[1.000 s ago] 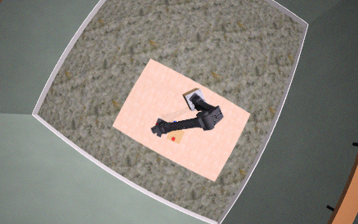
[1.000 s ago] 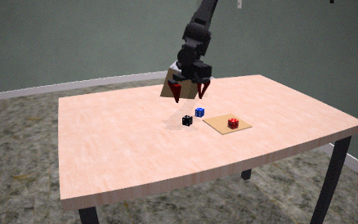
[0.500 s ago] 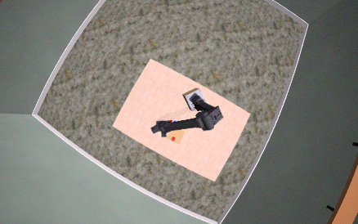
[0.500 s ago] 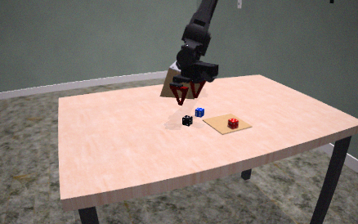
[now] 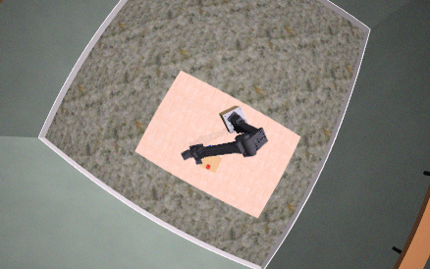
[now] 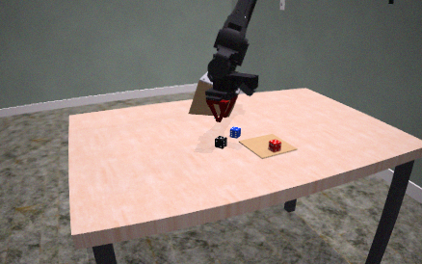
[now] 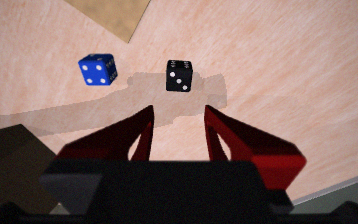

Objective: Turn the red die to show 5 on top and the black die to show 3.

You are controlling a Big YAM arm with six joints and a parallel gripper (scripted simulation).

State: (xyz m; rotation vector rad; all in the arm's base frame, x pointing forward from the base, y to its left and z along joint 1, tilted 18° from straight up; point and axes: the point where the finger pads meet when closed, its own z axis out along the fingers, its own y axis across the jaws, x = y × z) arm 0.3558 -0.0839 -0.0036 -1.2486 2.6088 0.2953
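My gripper is now 8 cm above the black die. The rest, counted from my hand: red die 16 cm to the left, 8 cm below, 6 cm ahead; blue die 8 cm below, 7 cm to the left, 7 cm behind; tan mat 15 cm to the left, 10 cm below, 2 cm ahead.
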